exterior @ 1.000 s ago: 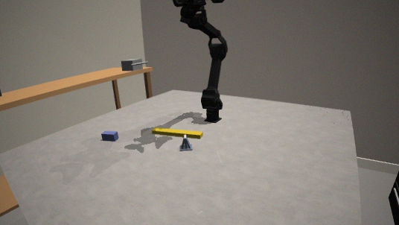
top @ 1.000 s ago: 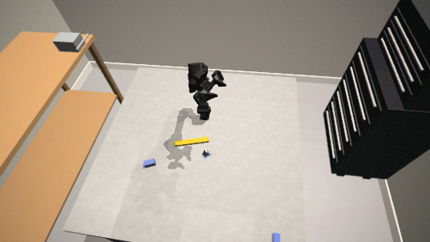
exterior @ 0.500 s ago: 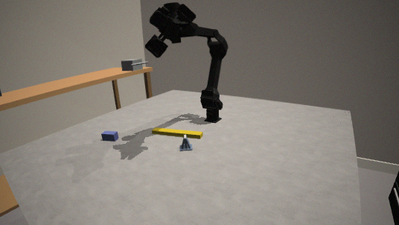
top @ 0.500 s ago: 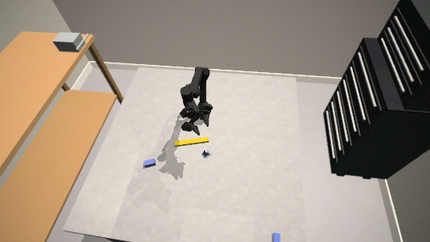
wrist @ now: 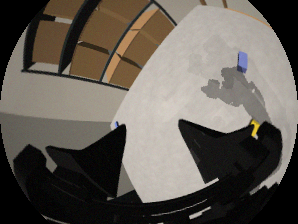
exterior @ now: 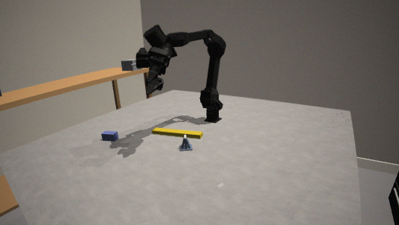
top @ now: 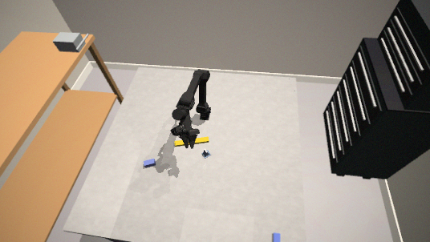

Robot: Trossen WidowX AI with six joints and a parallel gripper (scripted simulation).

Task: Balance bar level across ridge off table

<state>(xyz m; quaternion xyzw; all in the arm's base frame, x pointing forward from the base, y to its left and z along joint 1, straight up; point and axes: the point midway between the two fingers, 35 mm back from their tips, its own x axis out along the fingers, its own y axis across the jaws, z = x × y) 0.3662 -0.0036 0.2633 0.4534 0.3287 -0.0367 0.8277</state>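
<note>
My gripper tip is 24 cm above the yellow bar, 17 cm past it and 5 cm to the left of it.
</note>
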